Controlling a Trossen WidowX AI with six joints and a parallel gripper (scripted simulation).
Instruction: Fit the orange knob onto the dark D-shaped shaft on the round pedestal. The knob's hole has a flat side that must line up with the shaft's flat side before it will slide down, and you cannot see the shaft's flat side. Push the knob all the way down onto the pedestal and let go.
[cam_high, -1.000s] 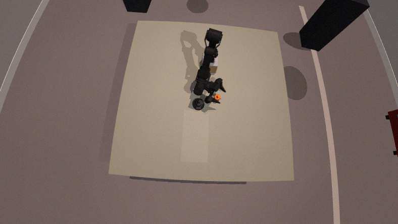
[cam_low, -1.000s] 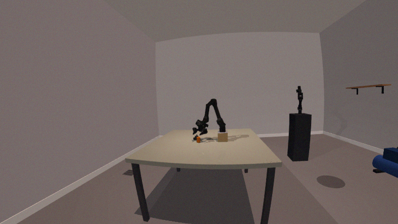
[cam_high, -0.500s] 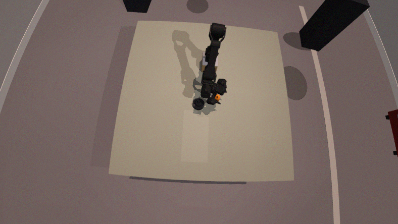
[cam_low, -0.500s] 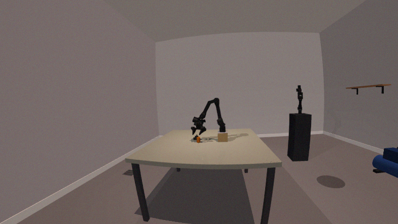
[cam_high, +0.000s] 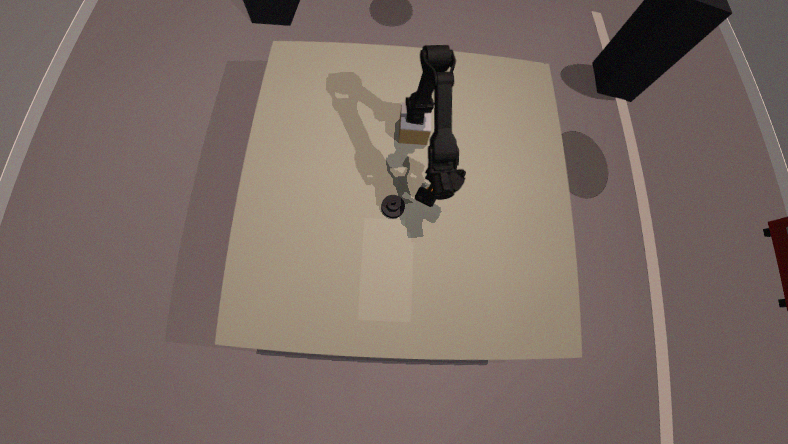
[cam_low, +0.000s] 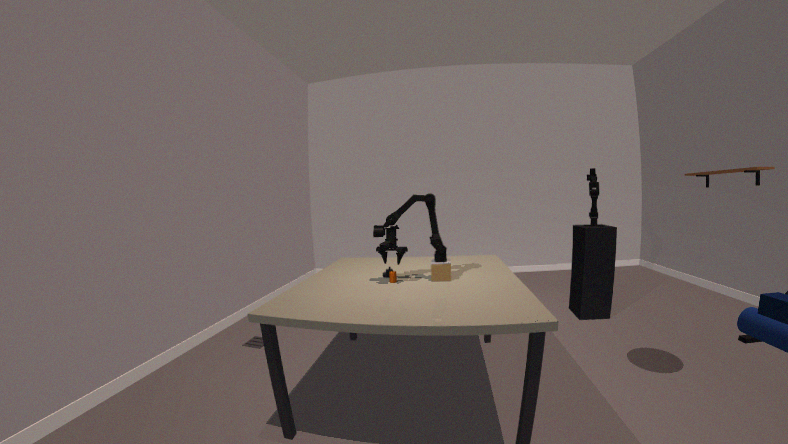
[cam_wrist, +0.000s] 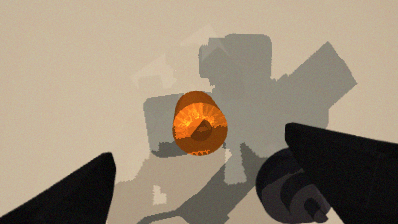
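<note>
Now: gripper tip 1 cm to the left of the orange knob and 8 cm above it. Also, from my gripper tip: round pedestal (5 cm ahead, 13 cm to the right, 8 cm below).
</note>
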